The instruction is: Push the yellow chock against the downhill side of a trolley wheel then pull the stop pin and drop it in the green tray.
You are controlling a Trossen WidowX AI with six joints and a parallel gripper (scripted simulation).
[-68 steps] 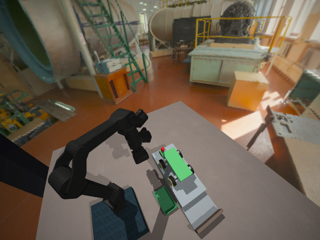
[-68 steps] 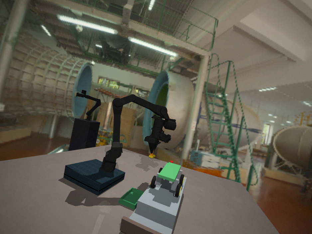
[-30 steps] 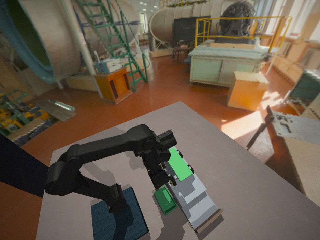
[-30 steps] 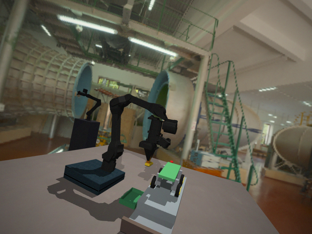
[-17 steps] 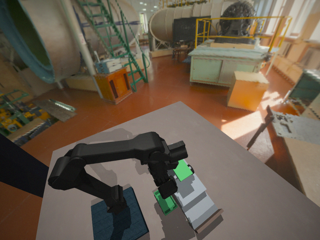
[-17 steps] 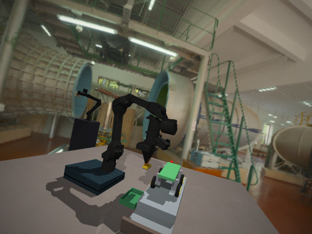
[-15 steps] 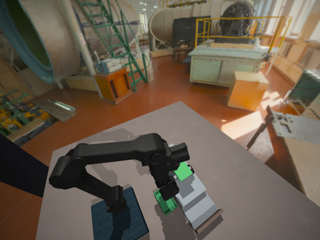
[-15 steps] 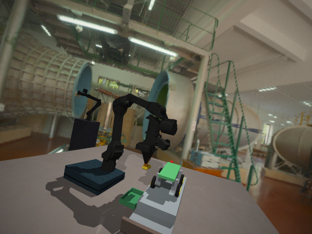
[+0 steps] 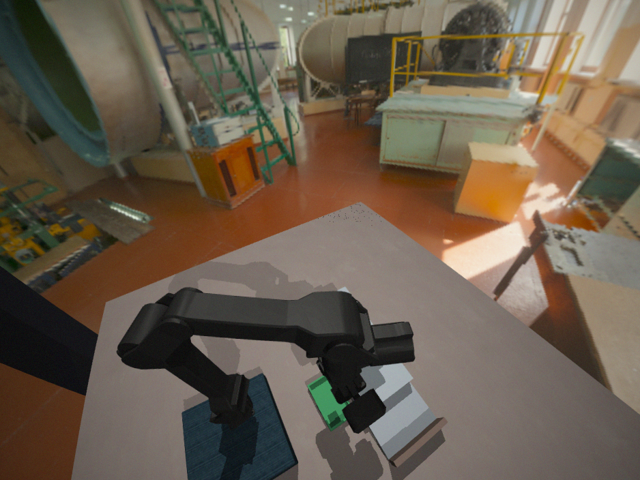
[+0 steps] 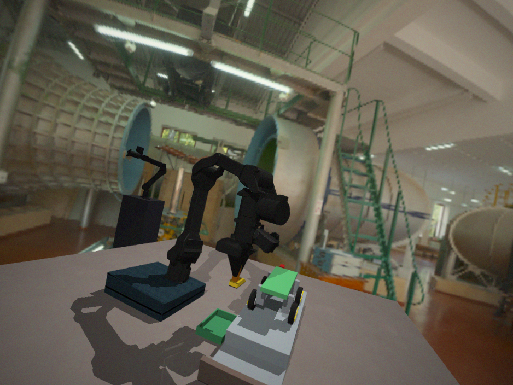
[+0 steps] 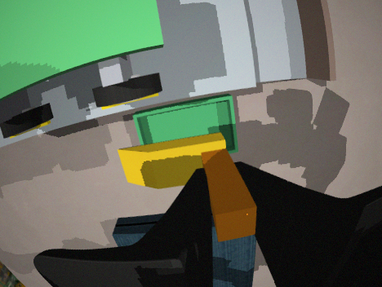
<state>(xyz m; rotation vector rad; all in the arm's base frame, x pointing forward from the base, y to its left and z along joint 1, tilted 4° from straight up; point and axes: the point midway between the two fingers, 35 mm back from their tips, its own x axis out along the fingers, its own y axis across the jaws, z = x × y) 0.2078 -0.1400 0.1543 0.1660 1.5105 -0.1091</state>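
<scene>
My gripper tip is 120 mm short of the red-headed stop pin, 190 mm to the right of it and 30 mm above it. From my gripper tip the other things lie so: green tray: 20 mm behind, 20 mm to the left, 170 mm below; trolley: 120 mm ahead, 80 mm to the left, 50 mm below; yellow chock: 20 mm to the left, 10 mm below.
</scene>
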